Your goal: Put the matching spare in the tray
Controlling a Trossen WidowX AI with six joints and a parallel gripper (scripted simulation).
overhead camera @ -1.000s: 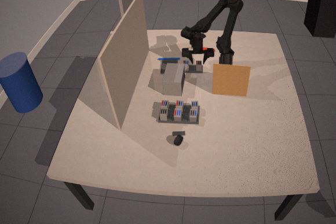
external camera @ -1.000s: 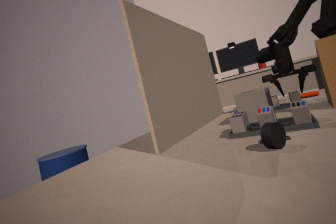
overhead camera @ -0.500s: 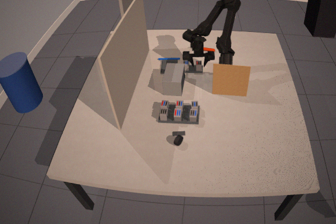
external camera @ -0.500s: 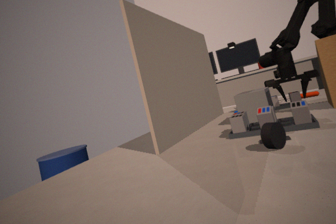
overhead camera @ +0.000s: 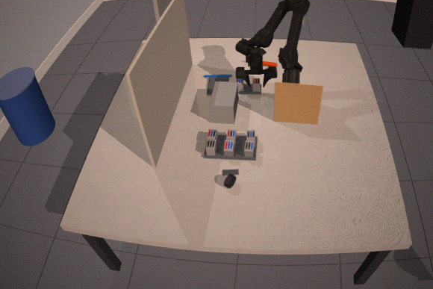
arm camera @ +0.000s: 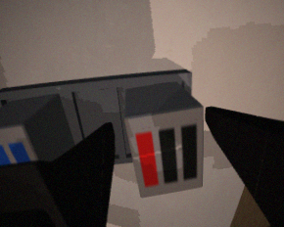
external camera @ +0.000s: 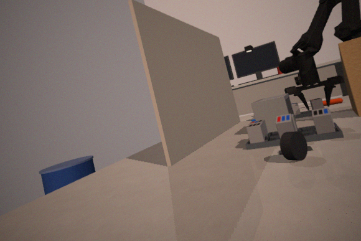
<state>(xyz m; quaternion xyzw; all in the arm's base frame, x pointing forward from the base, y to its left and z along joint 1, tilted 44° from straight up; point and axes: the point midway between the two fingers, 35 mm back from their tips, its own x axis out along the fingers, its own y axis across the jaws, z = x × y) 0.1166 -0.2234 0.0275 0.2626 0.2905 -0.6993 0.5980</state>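
Right now the rack is 40 mm ahead of my gripper tip and 10 mm below it. The rest, counted from my gripper tip: blue pen: 190 mm ahead, 110 mm to the right, 10 mm below; grey mounted unit: 150 mm ahead, 150 mm to the left, 30 mm above; dark grey tray: 180 mm ahead, 30 mm to the right, 10 mm below.
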